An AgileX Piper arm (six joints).
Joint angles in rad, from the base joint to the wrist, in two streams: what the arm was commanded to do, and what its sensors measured. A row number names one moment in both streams.
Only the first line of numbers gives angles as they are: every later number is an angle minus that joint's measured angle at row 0.
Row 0, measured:
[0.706 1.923 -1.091 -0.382 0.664 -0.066]
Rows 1 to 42, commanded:
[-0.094 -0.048 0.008 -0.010 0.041 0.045]
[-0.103 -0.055 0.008 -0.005 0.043 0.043]
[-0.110 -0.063 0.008 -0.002 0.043 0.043]
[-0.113 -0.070 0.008 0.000 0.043 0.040]
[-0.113 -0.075 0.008 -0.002 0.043 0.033]
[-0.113 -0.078 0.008 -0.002 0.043 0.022]
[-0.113 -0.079 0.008 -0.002 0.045 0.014]
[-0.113 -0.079 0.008 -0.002 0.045 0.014]
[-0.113 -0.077 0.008 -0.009 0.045 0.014]
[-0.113 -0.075 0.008 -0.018 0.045 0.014]
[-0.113 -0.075 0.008 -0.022 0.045 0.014]
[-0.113 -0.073 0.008 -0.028 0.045 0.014]
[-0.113 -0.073 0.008 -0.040 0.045 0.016]
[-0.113 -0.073 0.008 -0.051 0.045 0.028]
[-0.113 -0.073 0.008 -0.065 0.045 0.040]
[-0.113 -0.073 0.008 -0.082 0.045 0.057]
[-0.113 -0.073 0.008 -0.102 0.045 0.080]
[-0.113 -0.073 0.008 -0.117 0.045 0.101]
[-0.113 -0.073 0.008 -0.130 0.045 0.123]
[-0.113 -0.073 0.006 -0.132 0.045 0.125]
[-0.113 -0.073 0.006 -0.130 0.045 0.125]
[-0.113 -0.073 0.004 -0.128 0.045 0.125]
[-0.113 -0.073 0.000 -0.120 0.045 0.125]
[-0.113 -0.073 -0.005 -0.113 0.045 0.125]
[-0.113 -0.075 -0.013 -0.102 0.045 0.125]
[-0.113 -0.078 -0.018 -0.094 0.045 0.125]
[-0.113 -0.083 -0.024 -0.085 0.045 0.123]
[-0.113 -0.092 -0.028 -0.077 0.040 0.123]
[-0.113 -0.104 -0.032 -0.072 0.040 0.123]
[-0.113 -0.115 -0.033 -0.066 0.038 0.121]
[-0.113 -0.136 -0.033 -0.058 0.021 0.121]
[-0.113 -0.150 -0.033 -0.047 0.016 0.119]
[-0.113 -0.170 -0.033 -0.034 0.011 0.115]
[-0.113 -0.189 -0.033 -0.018 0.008 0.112]
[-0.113 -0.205 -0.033 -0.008 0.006 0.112]
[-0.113 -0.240 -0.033 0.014 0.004 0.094]
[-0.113 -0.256 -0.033 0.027 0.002 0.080]
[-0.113 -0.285 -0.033 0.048 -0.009 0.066]
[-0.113 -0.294 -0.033 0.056 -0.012 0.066]
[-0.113 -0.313 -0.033 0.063 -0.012 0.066]
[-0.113 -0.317 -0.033 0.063 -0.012 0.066]
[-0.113 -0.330 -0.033 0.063 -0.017 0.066]
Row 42, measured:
[-0.107 -0.294 -0.027 0.050 0.000 0.077]
